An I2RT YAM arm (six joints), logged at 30 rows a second.
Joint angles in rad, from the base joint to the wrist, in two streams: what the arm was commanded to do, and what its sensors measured. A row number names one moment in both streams.
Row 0, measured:
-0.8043, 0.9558, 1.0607, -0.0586, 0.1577, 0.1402
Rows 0 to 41, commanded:
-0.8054, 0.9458, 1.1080, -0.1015, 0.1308, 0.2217
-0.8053, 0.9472, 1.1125, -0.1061, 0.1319, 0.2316
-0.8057, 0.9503, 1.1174, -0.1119, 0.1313, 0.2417
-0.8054, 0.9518, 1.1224, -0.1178, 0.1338, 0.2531
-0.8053, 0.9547, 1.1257, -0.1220, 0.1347, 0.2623
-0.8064, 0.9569, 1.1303, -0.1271, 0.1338, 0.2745
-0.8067, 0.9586, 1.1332, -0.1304, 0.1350, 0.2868
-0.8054, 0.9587, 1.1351, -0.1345, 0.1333, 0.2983
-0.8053, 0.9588, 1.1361, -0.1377, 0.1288, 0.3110
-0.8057, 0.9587, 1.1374, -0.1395, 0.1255, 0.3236
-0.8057, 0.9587, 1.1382, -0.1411, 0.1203, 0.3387
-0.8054, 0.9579, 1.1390, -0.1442, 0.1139, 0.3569
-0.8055, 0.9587, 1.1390, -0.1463, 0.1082, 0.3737
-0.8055, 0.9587, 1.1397, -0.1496, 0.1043, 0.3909
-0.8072, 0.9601, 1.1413, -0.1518, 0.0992, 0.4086
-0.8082, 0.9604, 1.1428, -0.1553, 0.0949, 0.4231
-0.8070, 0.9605, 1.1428, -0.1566, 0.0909, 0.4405
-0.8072, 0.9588, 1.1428, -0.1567, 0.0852, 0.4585
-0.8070, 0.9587, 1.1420, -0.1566, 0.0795, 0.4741
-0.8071, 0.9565, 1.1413, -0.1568, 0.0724, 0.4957
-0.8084, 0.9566, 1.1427, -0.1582, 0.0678, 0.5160
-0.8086, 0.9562, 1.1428, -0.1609, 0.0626, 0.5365
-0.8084, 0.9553, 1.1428, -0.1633, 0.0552, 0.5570
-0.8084, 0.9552, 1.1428, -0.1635, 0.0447, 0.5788
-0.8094, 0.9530, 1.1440, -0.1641, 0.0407, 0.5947
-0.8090, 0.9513, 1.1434, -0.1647, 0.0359, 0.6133
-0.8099, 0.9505, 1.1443, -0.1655, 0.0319, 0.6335
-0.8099, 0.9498, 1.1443, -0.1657, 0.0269, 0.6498
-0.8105, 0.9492, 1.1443, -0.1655, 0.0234, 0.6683
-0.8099, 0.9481, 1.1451, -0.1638, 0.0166, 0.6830
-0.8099, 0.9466, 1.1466, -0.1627, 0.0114, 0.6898
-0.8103, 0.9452, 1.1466, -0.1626, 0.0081, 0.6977
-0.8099, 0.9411, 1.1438, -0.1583, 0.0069, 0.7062
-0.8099, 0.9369, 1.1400, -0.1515, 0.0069, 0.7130
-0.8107, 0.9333, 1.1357, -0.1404, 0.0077, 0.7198
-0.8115, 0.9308, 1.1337, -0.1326, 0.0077, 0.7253
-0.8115, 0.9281, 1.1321, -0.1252, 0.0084, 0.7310
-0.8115, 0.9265, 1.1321, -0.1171, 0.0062, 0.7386
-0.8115, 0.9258, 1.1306, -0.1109, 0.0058, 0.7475
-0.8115, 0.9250, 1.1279, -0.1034, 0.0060, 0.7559
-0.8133, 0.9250, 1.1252, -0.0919, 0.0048, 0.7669
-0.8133, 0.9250, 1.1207, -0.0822, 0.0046, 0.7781
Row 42, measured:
-0.8169, 0.9459, 1.1103, -0.1722, 0.0502, 0.7139
